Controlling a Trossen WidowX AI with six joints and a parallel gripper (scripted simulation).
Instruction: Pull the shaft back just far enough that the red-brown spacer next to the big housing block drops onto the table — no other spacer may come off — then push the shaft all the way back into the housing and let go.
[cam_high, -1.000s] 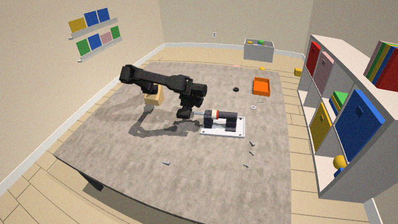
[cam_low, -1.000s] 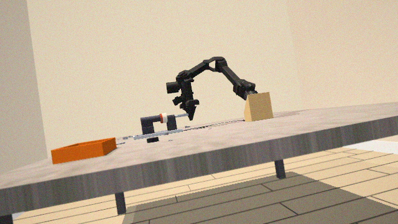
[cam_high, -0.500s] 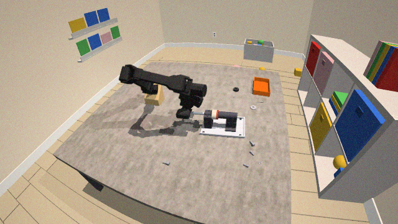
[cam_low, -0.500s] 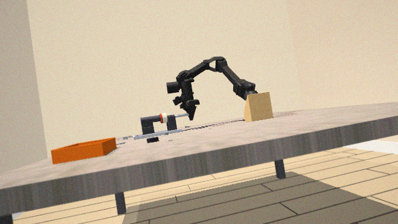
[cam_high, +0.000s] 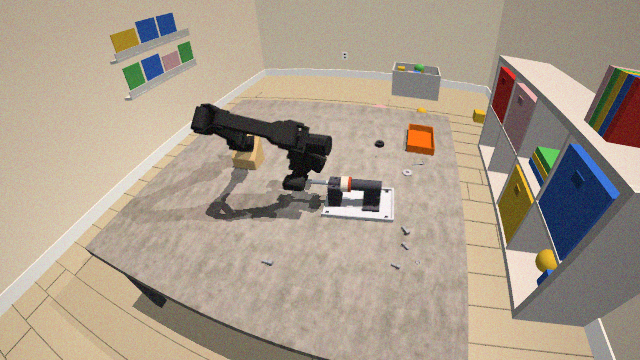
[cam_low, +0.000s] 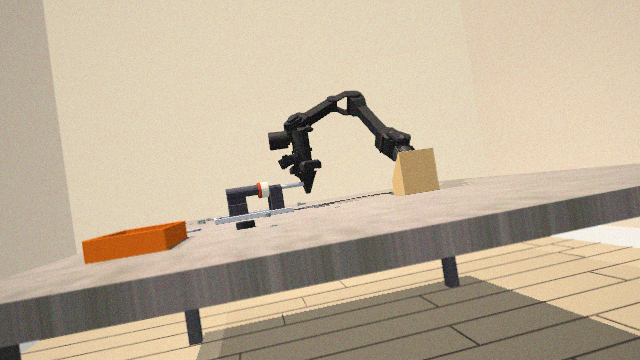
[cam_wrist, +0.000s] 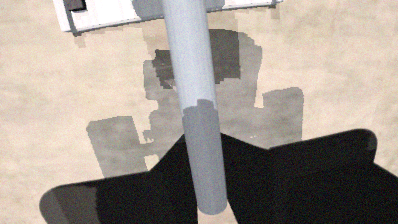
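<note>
My gripper tip is now 70 mm short of the shaft and 30 mm below it. The rest, counted from my gripper tip: black disc: 380 mm to the left, 240 mm ahead, 40 mm below; red-brown spacer: 160 mm ahead, 30 mm above; orange tray: 440 mm to the left, 430 mm ahead, 40 mm below.
</note>
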